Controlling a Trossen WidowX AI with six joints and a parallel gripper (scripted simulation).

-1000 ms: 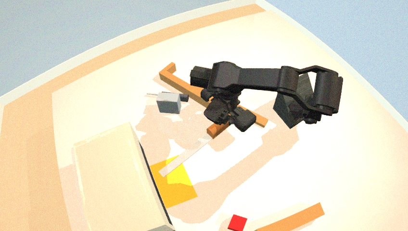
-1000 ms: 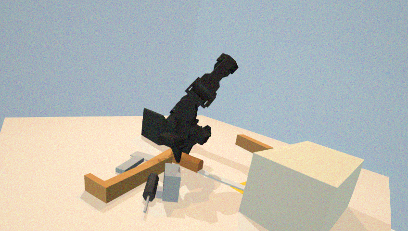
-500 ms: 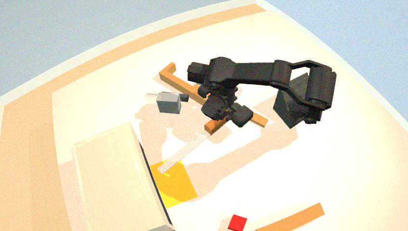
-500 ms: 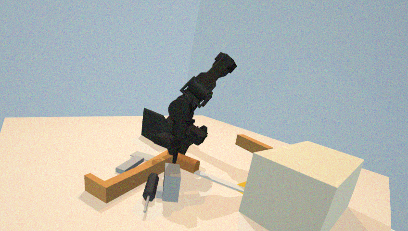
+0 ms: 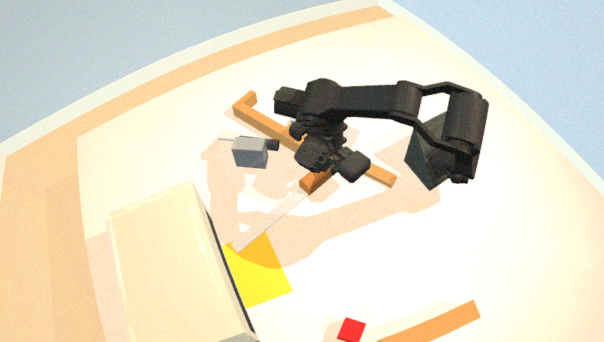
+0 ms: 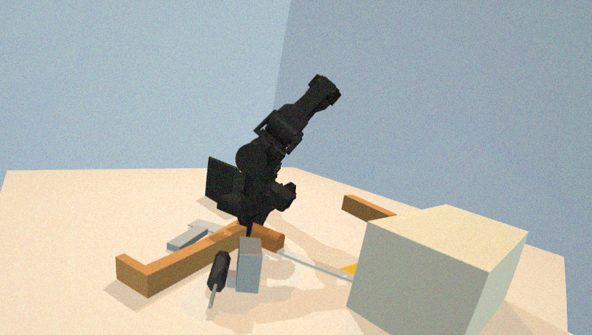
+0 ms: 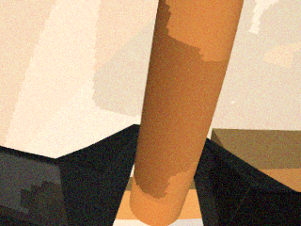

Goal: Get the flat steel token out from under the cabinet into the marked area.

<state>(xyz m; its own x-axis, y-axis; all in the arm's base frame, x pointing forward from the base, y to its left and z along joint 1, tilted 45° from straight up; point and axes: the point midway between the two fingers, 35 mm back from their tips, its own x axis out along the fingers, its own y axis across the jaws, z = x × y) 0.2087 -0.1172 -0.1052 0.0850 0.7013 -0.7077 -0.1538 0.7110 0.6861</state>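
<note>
Right now the long orange bar is 5 cm behind my gripper tip and 2 cm to the right of it. Round my gripper tip: dark-handled pin tool 19 cm to the right, 12 cm ahead; then small grey cube 16 cm to the right, 12 cm ahead; then grey block 13 cm to the right, 12 cm ahead, 2 cm above.
</note>
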